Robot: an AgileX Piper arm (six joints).
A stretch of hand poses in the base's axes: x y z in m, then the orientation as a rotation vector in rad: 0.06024, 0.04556, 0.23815, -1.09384, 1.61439, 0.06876; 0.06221, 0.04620, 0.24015, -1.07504, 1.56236, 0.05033; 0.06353, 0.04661, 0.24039, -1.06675, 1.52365, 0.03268; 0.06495, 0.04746, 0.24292, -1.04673, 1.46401, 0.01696; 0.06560, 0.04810, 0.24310, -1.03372, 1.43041, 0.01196; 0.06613, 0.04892, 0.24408, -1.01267, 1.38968, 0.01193; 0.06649, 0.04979, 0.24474, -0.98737, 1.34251, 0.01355; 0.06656, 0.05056, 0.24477, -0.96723, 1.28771, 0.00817; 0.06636, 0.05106, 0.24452, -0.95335, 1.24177, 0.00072; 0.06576, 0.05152, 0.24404, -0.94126, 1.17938, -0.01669; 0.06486, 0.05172, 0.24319, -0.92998, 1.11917, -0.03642; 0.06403, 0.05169, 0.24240, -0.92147, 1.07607, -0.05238; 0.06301, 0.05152, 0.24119, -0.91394, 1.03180, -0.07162; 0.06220, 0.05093, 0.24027, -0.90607, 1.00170, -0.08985; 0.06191, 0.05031, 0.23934, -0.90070, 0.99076, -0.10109; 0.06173, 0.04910, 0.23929, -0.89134, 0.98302, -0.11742; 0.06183, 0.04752, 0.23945, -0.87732, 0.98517, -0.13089; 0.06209, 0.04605, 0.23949, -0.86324, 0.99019, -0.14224; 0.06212, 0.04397, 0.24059, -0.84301, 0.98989, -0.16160; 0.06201, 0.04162, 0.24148, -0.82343, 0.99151, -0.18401; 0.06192, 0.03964, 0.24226, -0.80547, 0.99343, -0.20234
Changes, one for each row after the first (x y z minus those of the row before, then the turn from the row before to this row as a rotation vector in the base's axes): 0.00197, 0.00064, 0.00200, 0.01528, -0.05512, -0.00019; 0.00132, 0.00041, 0.00024, 0.00511, -0.04142, 0.00123; 0.00142, 0.00085, 0.00253, 0.01879, -0.06083, 0.00374; 0.00065, 0.00064, 0.00018, 0.01377, -0.03314, 0.00327; 0.00053, 0.00082, 0.00098, 0.02364, -0.03889, 0.00447; 0.00036, 0.00087, 0.00066, 0.02888, -0.04458, 0.00572; 0.00007, 0.00077, 0.00003, 0.02276, -0.05296, 0.00734; -0.00020, 0.00050, -0.00025, 0.01510, -0.04506, 0.00598; -0.00060, 0.00046, -0.00048, 0.01122, -0.06291, 0.00697; -0.00090, 0.00020, -0.00085, 0.00858, -0.06184, 0.00505; -0.00083, -0.00003, -0.00079, 0.00529, -0.04508, 0.00218; -0.00102, -0.00017, -0.00121, 0.00281, -0.04720, 0.00079; -0.00081, -0.00059, -0.00092, 0.00170, -0.03452, -0.00434; -0.00029, -0.00062, -0.00093, 0.00065, -0.01471, -0.00597; -0.00018, -0.00121, -0.00005, 0.00146, -0.01450, -0.01263; 0.00010, -0.00158, 0.00016, 0.00581, -0.00560, -0.01644; 0.00026, -0.00147, 0.00004, 0.00654, -0.00228, -0.01607; 0.00003, -0.00208, 0.00110, 0.00849, -0.01089, -0.02244; -0.00011, -0.00235, 0.00089, 0.00636, -0.00999, -0.02526; -0.00009, -0.00198, 0.00078, 0.00674, -0.00795, -0.02173
